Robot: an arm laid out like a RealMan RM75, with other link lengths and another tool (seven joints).
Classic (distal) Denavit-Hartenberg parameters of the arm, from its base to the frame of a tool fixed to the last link. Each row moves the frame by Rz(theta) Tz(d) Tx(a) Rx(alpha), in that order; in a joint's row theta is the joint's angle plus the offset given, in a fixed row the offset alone. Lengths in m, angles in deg.
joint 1: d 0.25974  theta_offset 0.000  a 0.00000  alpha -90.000
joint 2: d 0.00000  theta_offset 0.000  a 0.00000  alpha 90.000
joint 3: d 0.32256  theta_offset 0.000  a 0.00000  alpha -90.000
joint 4: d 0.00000  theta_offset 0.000  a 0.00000  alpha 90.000
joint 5: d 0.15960  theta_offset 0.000  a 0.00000  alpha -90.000
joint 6: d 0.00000  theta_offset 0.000  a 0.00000  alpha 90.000
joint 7: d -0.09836  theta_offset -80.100  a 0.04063  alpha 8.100
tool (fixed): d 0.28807  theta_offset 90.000  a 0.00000  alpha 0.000
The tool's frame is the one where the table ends.
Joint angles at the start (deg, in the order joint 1, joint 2, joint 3, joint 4, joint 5, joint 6, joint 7):
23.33 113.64 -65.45 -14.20 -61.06 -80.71 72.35
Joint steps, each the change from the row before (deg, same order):
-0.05 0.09 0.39 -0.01 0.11 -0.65 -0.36
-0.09 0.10 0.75 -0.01 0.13 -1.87 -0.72
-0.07 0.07 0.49 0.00 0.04 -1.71 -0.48
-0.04 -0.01 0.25 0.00 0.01 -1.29 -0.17
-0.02 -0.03 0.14 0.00 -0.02 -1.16 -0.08
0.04 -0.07 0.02 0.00 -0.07 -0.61 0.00
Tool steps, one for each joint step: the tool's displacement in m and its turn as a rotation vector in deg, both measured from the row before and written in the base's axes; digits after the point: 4 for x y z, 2 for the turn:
-0.0019 -0.0005 0.0015 0.49 0.41 0.49
-0.0053 -0.0017 0.0035 0.88 1.00 1.49
-0.0048 -0.0020 0.0025 0.52 0.89 1.38
-0.0034 -0.0016 0.0018 0.20 0.69 1.01
-0.0031 -0.0015 0.0014 0.06 0.60 0.93
-0.0018 -0.0006 0.0007 -0.06 0.24 0.56

